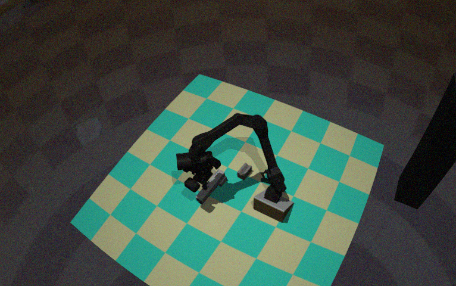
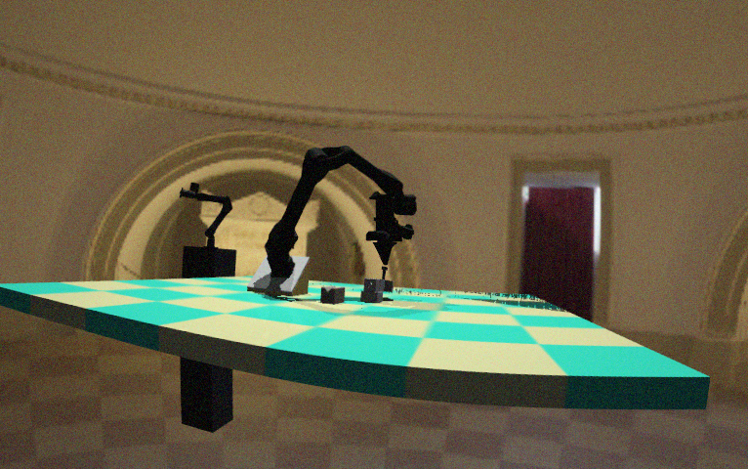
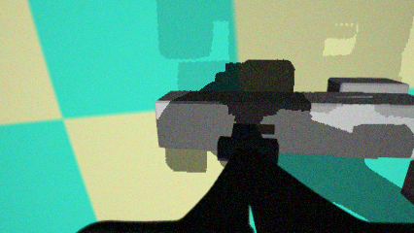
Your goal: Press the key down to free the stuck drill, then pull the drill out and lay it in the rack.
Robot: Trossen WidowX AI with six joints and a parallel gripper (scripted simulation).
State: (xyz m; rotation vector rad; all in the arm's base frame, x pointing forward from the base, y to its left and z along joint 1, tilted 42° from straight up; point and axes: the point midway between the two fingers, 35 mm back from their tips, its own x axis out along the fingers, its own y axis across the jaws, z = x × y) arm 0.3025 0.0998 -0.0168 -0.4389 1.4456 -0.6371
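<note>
Now: the dark key 4 cm below my gripper tip. From my gripper tip the other things lie so: rack (19 cm to the right, 10 cm behind, 9 cm below); drill (7 cm to the right, 6 cm below, 1 cm behind).
</note>
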